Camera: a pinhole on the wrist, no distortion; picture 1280 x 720 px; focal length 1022.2 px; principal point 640.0 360.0 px. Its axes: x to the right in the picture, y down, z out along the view. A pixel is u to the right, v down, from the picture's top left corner.
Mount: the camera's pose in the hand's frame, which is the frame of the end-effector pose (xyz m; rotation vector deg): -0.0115 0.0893 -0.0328 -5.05 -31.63 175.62
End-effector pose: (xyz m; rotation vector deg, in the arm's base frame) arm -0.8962 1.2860 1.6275 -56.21 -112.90 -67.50
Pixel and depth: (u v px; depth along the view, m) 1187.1 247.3 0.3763
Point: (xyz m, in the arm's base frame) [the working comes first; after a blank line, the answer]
In the camera's frame: 0.2014 -0.0415 0.3763

-0.8158 1.5163 1.3110
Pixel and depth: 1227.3 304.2 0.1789
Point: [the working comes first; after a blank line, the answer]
In the camera's frame: 0.1028 -0.0098 0.1789

-0.8163 1.3849 1.4911
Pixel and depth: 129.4 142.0 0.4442
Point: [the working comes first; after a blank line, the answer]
In the camera's frame: -0.2219 -0.0947 0.4442

-1.0395 1.7289 1.6133
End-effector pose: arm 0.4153 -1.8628 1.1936 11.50 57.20 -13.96
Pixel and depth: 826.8 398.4 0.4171
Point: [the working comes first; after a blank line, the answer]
In the camera's frame: 0.0762 0.0157 0.4171

0.6165 -2.0114 1.4691
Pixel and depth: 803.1 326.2 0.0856
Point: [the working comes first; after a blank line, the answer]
In the camera's frame: 0.0137 -0.0028 0.0856

0.4562 -1.8128 1.2478
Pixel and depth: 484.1 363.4 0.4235
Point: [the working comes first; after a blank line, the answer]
In the camera's frame: -0.0646 0.0014 0.4235

0.7057 -2.0261 1.3600
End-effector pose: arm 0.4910 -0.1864 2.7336 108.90 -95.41 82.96
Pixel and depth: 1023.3 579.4 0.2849
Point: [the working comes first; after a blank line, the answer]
In the camera's frame: 0.1068 0.0611 0.2849

0.6686 -0.2275 2.5542
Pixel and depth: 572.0 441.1 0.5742
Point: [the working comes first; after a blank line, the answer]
In the camera's frame: -0.0382 0.0456 0.5742

0.8738 -0.4782 2.5523
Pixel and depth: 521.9 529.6 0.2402
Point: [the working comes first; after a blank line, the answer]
In the camera's frame: -0.0278 0.0399 0.2402

0.6101 -0.3037 2.6607
